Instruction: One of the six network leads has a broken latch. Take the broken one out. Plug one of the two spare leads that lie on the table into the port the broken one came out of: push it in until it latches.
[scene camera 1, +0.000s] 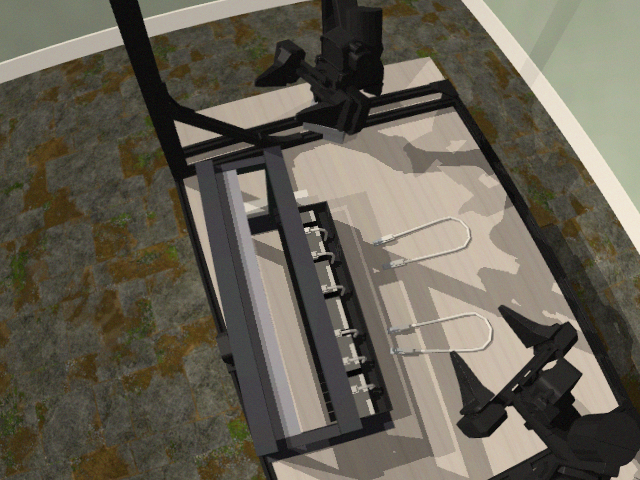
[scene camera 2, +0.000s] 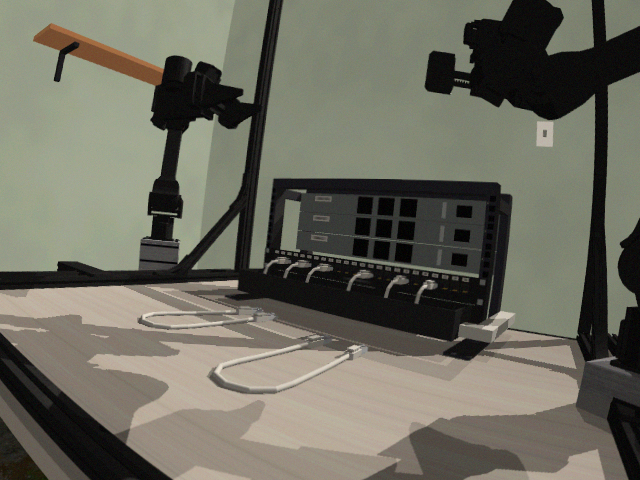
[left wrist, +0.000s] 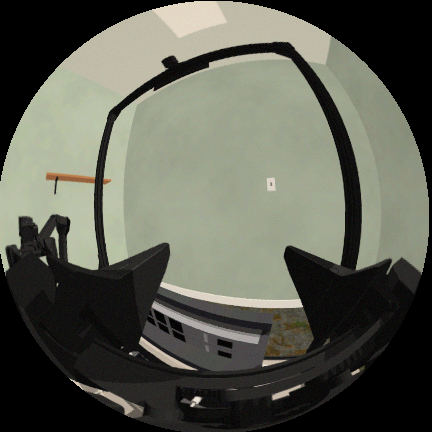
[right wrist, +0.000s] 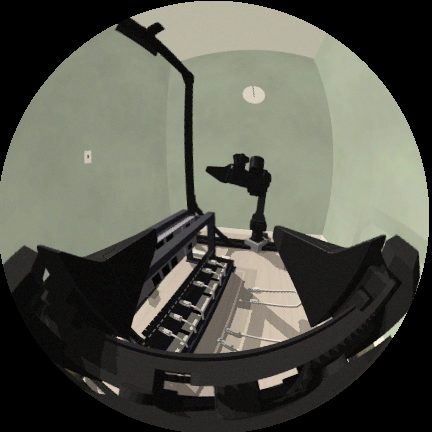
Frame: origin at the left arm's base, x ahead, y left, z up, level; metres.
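Seen in the pictures: left gripper, fingertip midpoint: (scene camera 1: 274, 99) (left wrist: 229, 251) (right wrist: 205, 168); right gripper, fingertip midpoint: (scene camera 1: 476, 328) (scene camera 2: 253, 100) (left wrist: 37, 255) (right wrist: 215, 233); left arm's base, origin of the base link: (right wrist: 256, 238); right arm's base, origin of the base link: (scene camera 2: 161, 239).
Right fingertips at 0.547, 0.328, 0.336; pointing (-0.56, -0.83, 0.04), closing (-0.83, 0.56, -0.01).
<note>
Offsets run from my right fingertips to a thing's top centre, as dx, dy, dz. "spot": to the spot under its first point.
Six network leads, among them ones at the left (scene camera 2: 280, 260), middle (scene camera 2: 363, 274) and right (scene camera 2: 429, 285), are plugged in a row in the rack @[-0.047, -0.243, -0.124] (scene camera 1: 237, 310) (scene camera 2: 387, 184). Which latch is broken cannot be told. Two white spare leads lie bent in U shapes on the table: one @[spot: -0.350, +0.064, -0.380] (scene camera 1: 469, 235) (scene camera 2: 248, 389) farther up in scene camera 1, the other @[spot: -0.145, +0.148, -0.382] (scene camera 1: 490, 330) (scene camera 2: 175, 326) lower. My left gripper (scene camera 1: 278, 99) (left wrist: 229, 251) is open and empty, above the table's far edge in scene camera 1. My right gripper (scene camera 1: 477, 330) (scene camera 2: 250, 100) (right wrist: 215, 233) is open and empty, raised well above the table.
A black trough @[-0.086, -0.181, -0.322] (scene camera 2: 351, 305) runs along the rack's front below the plugged leads. A white block (scene camera 2: 485, 329) sticks out at the rack's right foot in scene camera 2. Black frame rails edge the table, with an upright post (scene camera 1: 147, 87) at the rack's far corner.
</note>
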